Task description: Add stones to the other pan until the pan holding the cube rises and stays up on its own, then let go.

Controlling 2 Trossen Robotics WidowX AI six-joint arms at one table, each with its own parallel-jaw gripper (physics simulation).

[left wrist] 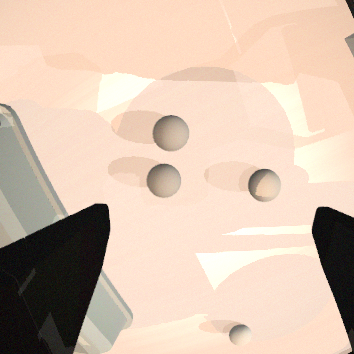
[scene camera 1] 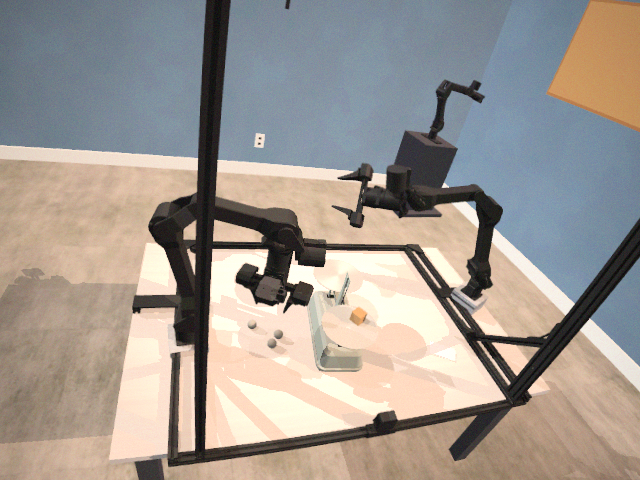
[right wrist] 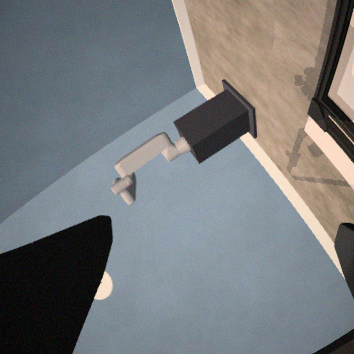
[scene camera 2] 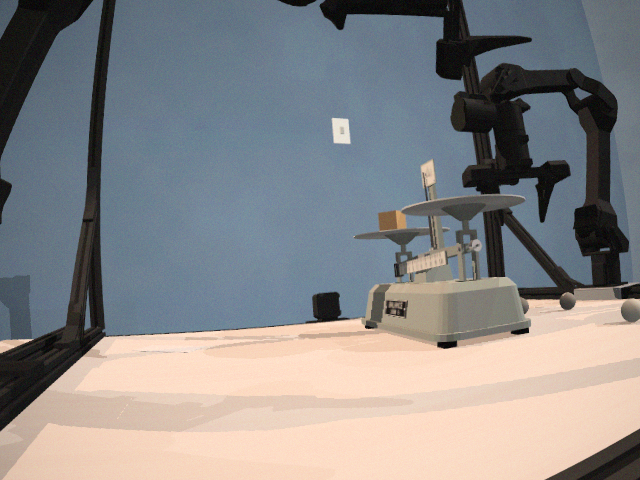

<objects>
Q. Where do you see a grey balance scale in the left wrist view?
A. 37, 204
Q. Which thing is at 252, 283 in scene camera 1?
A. My left gripper.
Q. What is my right gripper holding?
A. Nothing.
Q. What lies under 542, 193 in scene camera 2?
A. My left gripper.
</objects>
